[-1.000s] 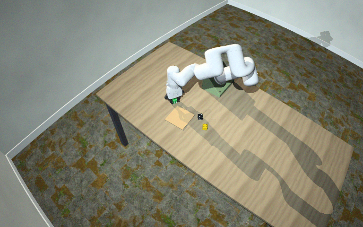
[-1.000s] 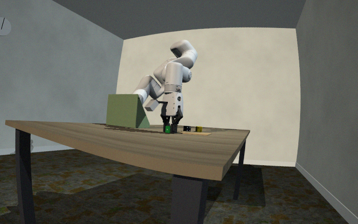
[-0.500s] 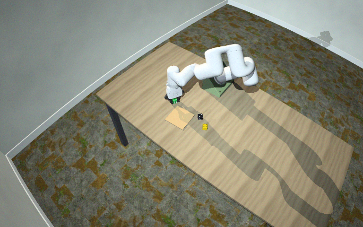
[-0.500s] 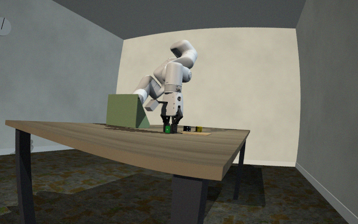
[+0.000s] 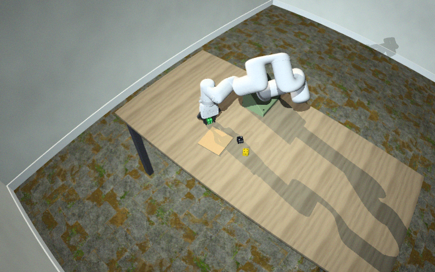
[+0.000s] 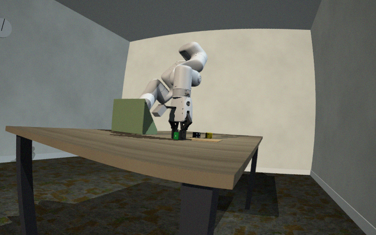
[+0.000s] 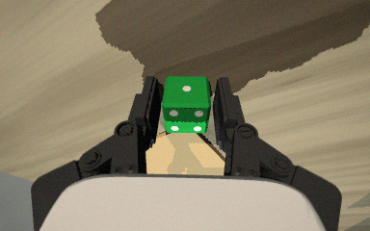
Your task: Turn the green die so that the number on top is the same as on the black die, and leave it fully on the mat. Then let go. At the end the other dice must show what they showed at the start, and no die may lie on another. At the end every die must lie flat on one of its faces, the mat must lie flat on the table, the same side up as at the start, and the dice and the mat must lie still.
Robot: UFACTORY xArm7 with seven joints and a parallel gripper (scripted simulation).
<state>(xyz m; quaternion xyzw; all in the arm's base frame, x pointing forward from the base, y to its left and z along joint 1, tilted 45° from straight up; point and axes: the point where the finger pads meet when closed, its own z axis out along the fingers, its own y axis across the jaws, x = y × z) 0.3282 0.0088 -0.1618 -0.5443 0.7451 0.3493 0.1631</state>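
My gripper is now 1 cm above the green die. Also, from my hand: black die (22 cm to the left, 2 cm behind, 1 cm below); yellow die (29 cm to the left, 1 cm below, 1 cm ahead); tan mat (12 cm to the left, 7 cm ahead, 2 cm below).
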